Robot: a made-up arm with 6 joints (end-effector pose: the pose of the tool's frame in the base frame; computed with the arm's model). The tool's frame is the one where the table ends. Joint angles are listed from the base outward.
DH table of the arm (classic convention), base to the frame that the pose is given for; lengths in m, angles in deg. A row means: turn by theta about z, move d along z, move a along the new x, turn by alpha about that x. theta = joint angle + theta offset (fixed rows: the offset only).
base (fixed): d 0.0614; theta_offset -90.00; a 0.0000; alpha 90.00
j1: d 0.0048; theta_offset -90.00; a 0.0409; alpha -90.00
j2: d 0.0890; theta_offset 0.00; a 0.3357; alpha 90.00
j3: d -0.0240; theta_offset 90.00; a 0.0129; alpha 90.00
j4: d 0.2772; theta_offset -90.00; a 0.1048; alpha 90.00
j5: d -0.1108; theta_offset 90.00; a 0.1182; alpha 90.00
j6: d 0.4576; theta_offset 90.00; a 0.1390; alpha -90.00
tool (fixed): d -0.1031; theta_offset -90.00; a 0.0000; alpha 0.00
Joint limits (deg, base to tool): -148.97..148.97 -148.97..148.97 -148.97..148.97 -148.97..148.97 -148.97..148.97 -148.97..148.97
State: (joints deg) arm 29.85 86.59 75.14 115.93 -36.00 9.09
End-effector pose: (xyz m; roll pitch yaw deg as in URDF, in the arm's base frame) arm -0.1819 -0.4567 0.0619 115.35 26.88 168.33
Working (the frame after each row of the table, in the pose's form):
after base (fixed): 0.0000 0.0000 0.0614 90.00 0.00 -90.00
after j1: -0.0048 -0.0204 0.0259 0.00 60.15 -90.00
after j2: 0.3303 -0.1075 0.0529 150.11 2.96 -1.70
after j3: 0.3193 -0.0981 0.0760 -61.61 -10.22 -168.64
after j4: 0.2966 -0.3736 0.1827 28.65 12.65 -156.34
after j5: 0.2998 -0.5218 0.1174 117.84 -14.47 -109.19
after j6: -0.1435 -0.3695 0.0225 130.19 -53.71 121.98

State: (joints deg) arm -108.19 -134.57 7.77 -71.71 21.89 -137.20
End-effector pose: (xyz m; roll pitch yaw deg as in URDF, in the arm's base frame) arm -0.9944 -0.3539 0.1373 -130.81 -47.66 -145.10
Working (the frame after each row of the table, in the pose's form):
after base (fixed): 0.0000 0.0000 0.0614 90.00 0.00 -90.00
after j1: -0.0048 0.0389 0.0742 -180.00 -18.19 90.00
after j2: -0.2440 -0.1572 -0.0839 -103.17 12.65 -136.90
after j3: -0.2596 -0.1358 -0.0904 -147.23 65.74 76.44
after j4: -0.4879 -0.3247 -0.0881 -77.76 -69.30 -151.84
after j5: -0.6220 -0.3001 -0.1755 5.79 42.02 -136.48
after j6: -0.9906 -0.4464 0.0919 -120.77 30.65 165.47

